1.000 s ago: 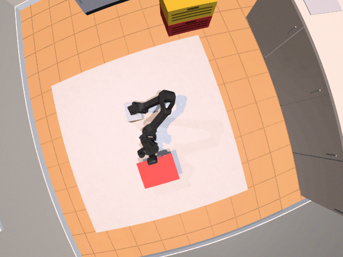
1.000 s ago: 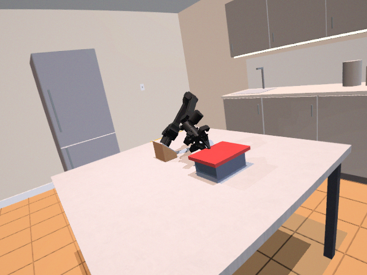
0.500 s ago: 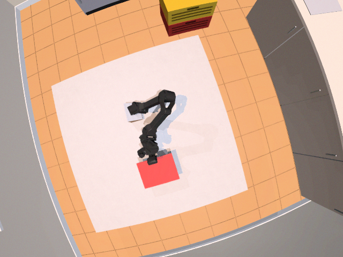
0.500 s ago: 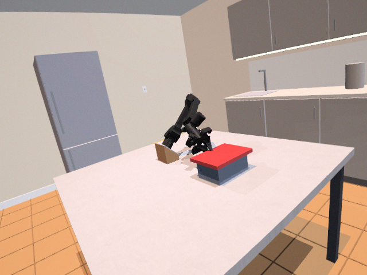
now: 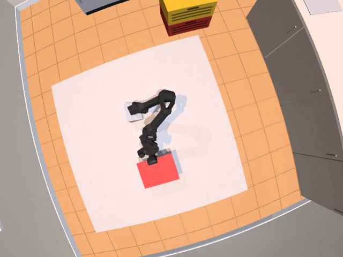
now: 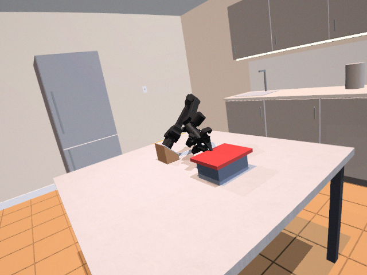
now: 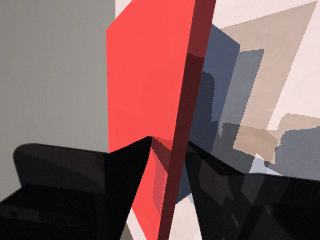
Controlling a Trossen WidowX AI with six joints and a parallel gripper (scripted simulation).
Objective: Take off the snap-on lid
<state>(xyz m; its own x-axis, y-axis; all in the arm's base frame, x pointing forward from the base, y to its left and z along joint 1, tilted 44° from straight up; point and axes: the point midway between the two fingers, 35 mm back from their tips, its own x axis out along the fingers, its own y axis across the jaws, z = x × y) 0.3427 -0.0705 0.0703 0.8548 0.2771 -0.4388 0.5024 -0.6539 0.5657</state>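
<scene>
Now: gripper tip 8 cm short of the red lid, 1 cm to the left of it and 1 cm below it. Also, from my gripper tip: blue-grey storage box: 8 cm ahead, 1 cm to the right, 5 cm below.
</scene>
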